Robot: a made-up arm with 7 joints. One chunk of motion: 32 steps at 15 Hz.
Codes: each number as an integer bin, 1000 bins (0 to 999) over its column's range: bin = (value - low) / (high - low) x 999, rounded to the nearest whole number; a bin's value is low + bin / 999 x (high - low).
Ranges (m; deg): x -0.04..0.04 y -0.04..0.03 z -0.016..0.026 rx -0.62..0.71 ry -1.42..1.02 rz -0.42..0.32
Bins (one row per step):
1: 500 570 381 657 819 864
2: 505 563 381 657 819 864
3: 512 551 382 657 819 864
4: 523 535 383 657 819 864
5: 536 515 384 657 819 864
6: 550 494 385 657 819 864
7: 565 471 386 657 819 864
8: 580 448 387 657 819 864
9: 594 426 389 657 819 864
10: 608 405 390 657 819 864
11: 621 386 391 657 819 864
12: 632 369 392 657 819 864
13: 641 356 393 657 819 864
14: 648 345 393 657 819 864
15: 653 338 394 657 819 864
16: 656 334 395 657 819 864
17: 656 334 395 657 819 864
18: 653 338 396 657 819 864
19: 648 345 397 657 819 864
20: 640 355 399 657 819 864
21: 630 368 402 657 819 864
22: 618 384 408 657 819 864
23: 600 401 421 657 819 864
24: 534 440 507 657 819 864
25: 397 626 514 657 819 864
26: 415 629 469 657 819 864
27: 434 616 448 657 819 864
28: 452 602 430 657 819 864
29: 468 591 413 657 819 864
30: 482 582 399 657 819 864
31: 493 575 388 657 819 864
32: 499 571 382 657 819 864
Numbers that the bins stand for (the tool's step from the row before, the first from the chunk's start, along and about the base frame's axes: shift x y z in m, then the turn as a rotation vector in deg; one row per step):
1: 0.00004 -0.00006 0.00002 0.255 0.580 0.220
2: 0.00044 -0.00055 0.00002 0.255 0.580 0.220
3: 0.00100 -0.00139 0.00006 0.255 0.580 0.220
4: 0.00188 -0.00251 0.00010 0.255 0.580 0.220
5: 0.00292 -0.00391 0.00014 0.255 0.580 0.220
6: 0.00404 -0.00539 0.00019 0.255 0.580 0.220
7: 0.00525 -0.00700 0.00023 0.255 0.580 0.220
8: 0.00645 -0.00861 0.00027 0.255 0.580 0.220
9: 0.00757 -0.01015 0.00035 0.255 0.580 0.220
10: 0.00869 -0.01162 0.00040 0.255 0.580 0.220
11: 0.00973 -0.01295 0.00044 0.255 0.580 0.220
12: 0.01061 -0.01414 0.00048 0.255 0.580 0.220
13: 0.01133 -0.01506 0.00052 0.255 0.580 0.220
14: 0.01189 -0.01583 0.00052 0.255 0.580 0.220
15: 0.01229 -0.01632 0.00056 0.255 0.580 0.220
16: 0.01253 -0.01660 0.00061 0.255 0.580 0.220
17: 0.01253 -0.01660 0.00061 0.255 0.580 0.220
18: 0.01229 -0.01632 0.00065 0.255 0.580 0.220
19: 0.01189 -0.01583 0.00069 0.255 0.580 0.220
20: 0.01125 -0.01513 0.00077 0.255 0.580 0.220
21: 0.01045 -0.01421 0.00090 0.255 0.580 0.220
22: 0.00949 -0.01309 0.00115 0.255 0.580 0.220
23: 0.00805 -0.01190 0.00170 0.255 0.580 0.220
24: 0.00276 -0.00917 0.00532 0.255 0.580 0.220
25: -0.00821 0.00386 0.00561 0.255 0.580 0.220
26: -0.00677 0.00407 0.00372 0.255 0.580 0.220
27: -0.00525 0.00316 0.00283 0.255 0.580 0.220
28: -0.00380 0.00218 0.00208 0.255 0.580 0.220
29: -0.00252 0.00141 0.00136 0.255 0.580 0.220
30: -0.00140 0.00078 0.00077 0.255 0.580 0.220
31: -0.00052 0.00029 0.00031 0.255 0.580 0.220
32: -0.00004 0.00001 0.00006 0.255 0.580 0.220

